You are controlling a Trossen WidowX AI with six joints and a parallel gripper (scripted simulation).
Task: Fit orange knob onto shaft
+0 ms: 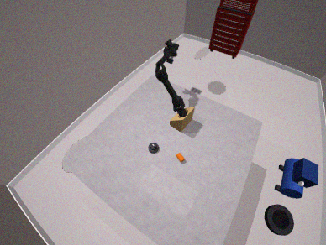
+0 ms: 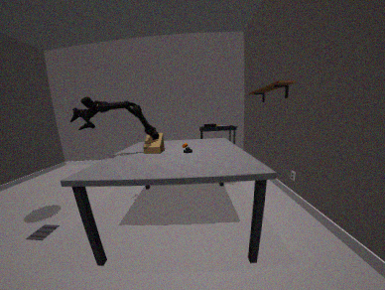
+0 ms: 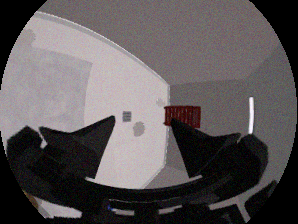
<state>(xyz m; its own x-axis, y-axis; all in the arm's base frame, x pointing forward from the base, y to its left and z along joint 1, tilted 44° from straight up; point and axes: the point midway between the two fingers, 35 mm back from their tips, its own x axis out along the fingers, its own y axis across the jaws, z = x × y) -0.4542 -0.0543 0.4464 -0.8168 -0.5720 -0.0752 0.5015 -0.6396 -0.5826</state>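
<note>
Right now my gripper tip is 82 cm short of the orange knob, 46 cm to the right of it and 30 cm above it. From my gripper tip the other things lie so: dark round pedestal 84 cm ahead, 24 cm to the left, 29 cm below.
</note>
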